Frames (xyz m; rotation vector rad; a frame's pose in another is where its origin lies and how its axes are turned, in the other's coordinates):
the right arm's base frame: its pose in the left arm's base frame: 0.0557 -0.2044 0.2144 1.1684 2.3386 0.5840
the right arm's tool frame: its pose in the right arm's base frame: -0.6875 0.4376 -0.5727 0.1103 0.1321 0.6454
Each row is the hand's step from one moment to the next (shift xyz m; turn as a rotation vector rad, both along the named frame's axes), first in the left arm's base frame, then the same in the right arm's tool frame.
Working: the left arm's base frame: its pose in the right arm's tool frame: 0.3792 -0.8229 0.9118 -2.0109 -2.0885 -0.7656

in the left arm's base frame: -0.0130 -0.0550 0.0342 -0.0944 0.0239 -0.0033
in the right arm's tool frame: -0.0436 0.0051 -0.0493 0.0312 -0.0864 -0.0325
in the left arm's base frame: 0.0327 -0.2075 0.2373 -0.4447 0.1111 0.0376
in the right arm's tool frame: -0.1462 0.1409 -0.2433 0.1586 -0.3829 -0.1993
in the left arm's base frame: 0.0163 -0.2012 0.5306 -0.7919 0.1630 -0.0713
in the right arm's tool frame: -0.0678 0.2580 -0.5011 0.2154 -0.7432 -0.2450
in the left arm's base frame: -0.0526 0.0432 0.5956 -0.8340 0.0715 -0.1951
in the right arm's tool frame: 0.1905 0.2196 -0.5243 0.1011 -0.8342 -0.1807
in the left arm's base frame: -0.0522 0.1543 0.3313 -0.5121 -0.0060 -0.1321
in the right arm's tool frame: 0.2340 0.0985 -0.2681 0.0109 -0.5165 -0.1132
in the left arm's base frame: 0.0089 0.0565 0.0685 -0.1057 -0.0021 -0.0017
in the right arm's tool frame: 0.0703 0.0373 -0.0404 0.0076 -0.0951 -0.0456
